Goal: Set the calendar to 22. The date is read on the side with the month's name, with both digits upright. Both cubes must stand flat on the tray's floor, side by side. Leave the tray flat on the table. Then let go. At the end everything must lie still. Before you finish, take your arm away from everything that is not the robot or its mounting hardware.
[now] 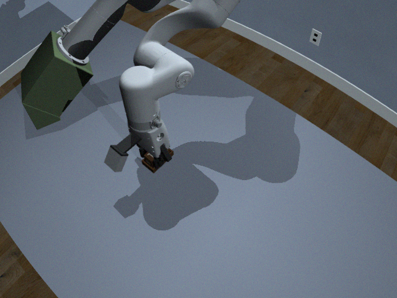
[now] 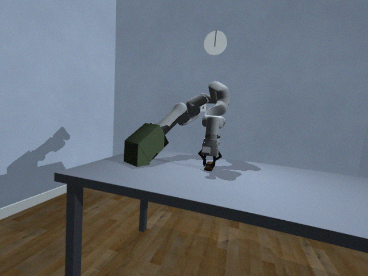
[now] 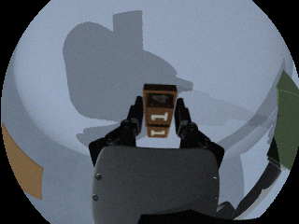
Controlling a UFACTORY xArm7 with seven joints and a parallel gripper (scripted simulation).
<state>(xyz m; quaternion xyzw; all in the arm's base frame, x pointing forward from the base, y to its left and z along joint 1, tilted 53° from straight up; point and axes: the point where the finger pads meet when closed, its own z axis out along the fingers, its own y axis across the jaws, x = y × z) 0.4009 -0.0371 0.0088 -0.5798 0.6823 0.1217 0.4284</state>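
Now: the brown tray 3 cm below my hand and 2 cm to the left of it. Round my hand: brown cube: 3 cm to the left, 1 cm below.
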